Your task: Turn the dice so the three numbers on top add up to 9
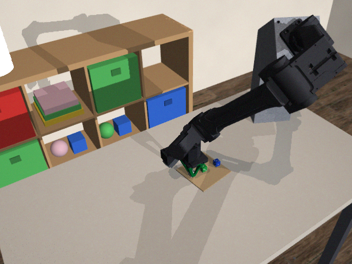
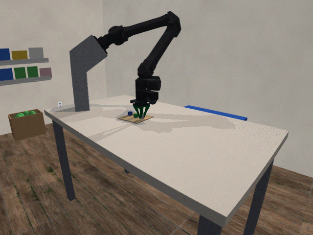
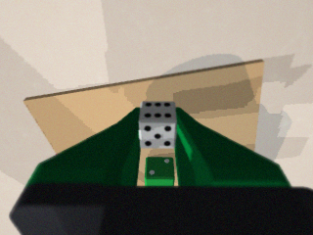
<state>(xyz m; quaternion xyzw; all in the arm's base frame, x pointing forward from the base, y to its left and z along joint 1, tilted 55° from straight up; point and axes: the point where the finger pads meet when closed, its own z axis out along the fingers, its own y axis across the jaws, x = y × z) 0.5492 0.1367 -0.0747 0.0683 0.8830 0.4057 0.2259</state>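
Right now my hand is right at the white die. From my hand the other things lie so: tan mat (50 mm behind, 20 mm below); then green die (50 mm behind); then blue die (110 mm behind, 10 mm to the right).
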